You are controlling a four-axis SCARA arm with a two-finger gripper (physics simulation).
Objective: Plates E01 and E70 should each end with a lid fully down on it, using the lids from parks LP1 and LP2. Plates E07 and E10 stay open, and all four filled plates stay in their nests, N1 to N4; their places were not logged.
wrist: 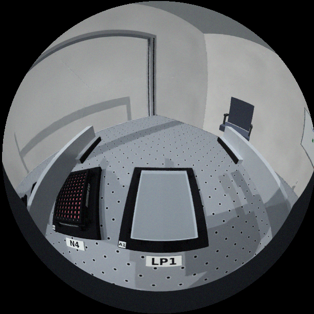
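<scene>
My gripper (pixel 158 128) is open, its two pale fingers with dark pads wide apart at the left and right, with nothing between them. A pale, flat lid (pixel 164 205) lies in the black frame of park LP1 (pixel 128 220), centred between the fingers' sides and lower in the view. At the left, a black plate (pixel 72 200) with reddish wells sits in nest N4 (pixel 95 225), without a lid on it; the left finger passes in front of its far left side. The plate's own label is too small to read. Nests N1 to N3 and park LP2 cannot be made out.
The grey perforated table (pixel 112 265) carries the N4 label (pixel 75 244) and the LP1 label (pixel 164 261). A dark edge of something shows at the far left, behind the left finger. A dark blue chair (pixel 241 112) stands beyond the table at the right, before pale walls.
</scene>
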